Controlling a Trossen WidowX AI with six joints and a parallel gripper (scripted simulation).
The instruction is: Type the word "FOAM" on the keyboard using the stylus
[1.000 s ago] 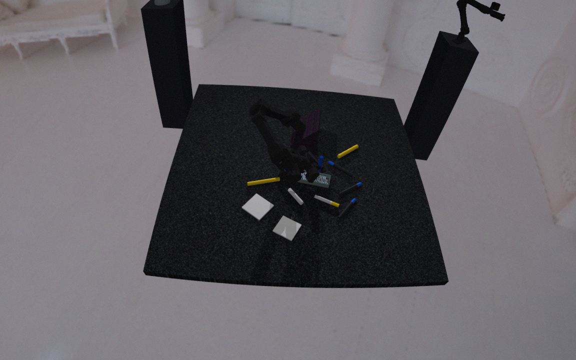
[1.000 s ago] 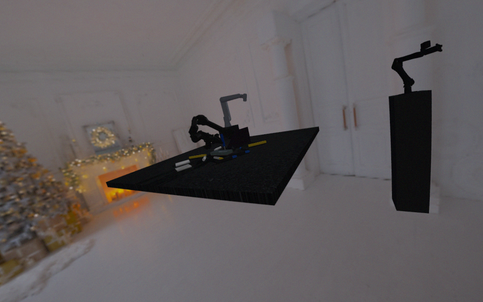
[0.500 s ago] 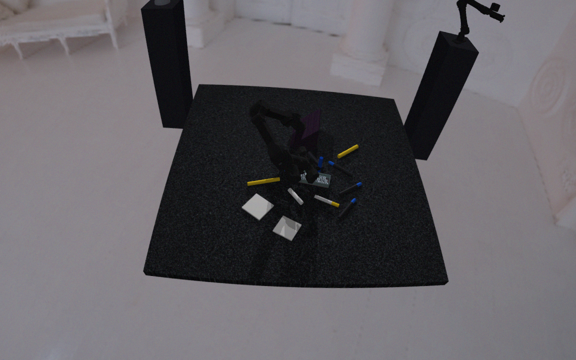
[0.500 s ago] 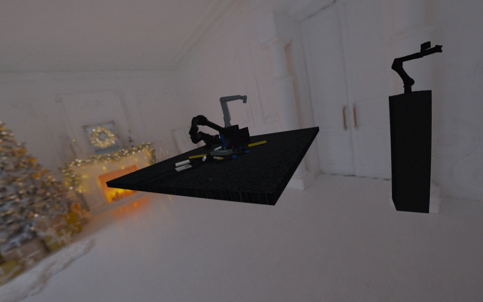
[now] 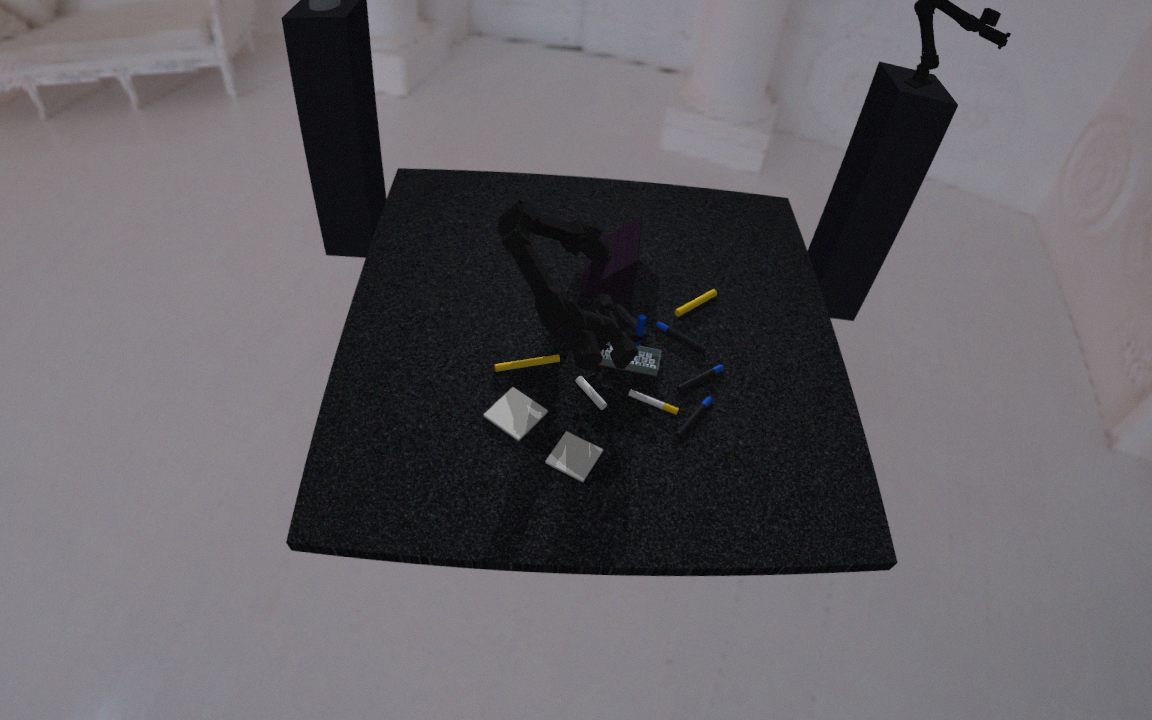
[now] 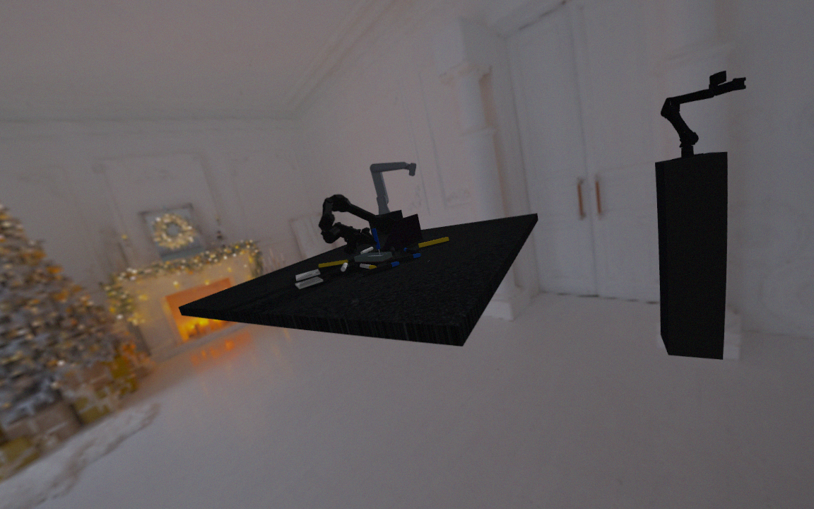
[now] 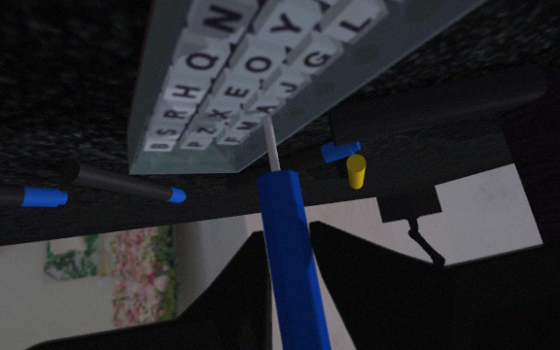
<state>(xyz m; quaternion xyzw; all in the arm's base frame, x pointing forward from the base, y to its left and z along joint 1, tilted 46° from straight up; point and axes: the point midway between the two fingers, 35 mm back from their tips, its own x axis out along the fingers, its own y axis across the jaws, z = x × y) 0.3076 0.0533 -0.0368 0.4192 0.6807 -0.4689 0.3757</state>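
My gripper tip is now 1 cm above the stylus.
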